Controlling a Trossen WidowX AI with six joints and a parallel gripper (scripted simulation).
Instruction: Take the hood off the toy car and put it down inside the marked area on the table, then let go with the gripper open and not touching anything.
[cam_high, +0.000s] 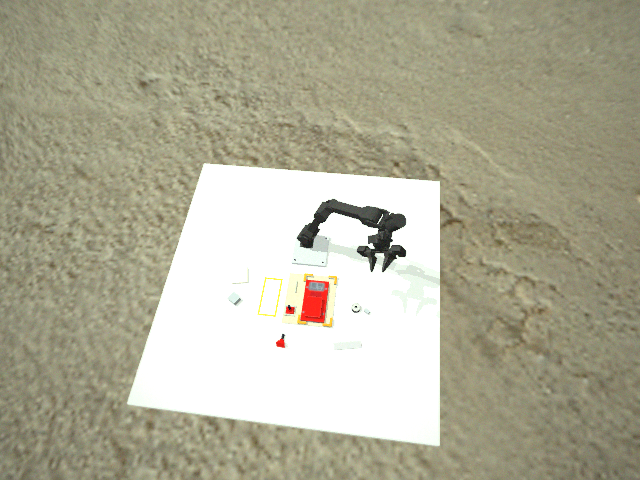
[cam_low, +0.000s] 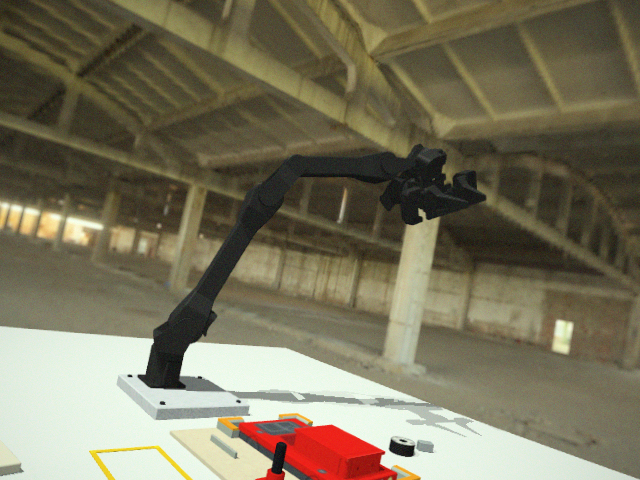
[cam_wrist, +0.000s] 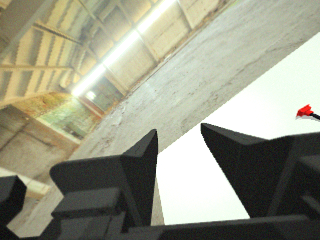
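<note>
Right now the red hood is 39 cm below my gripper tip, 26 cm to the right of it and 2 cm ahead of it. Round my gripper tip: grey cube 64 cm to the right, 42 cm below, 2 cm ahead; black wheel 42 cm below, 7 cm to the right, 1 cm behind; grey strip 43 cm below, 16 cm ahead, 9 cm to the right.
</note>
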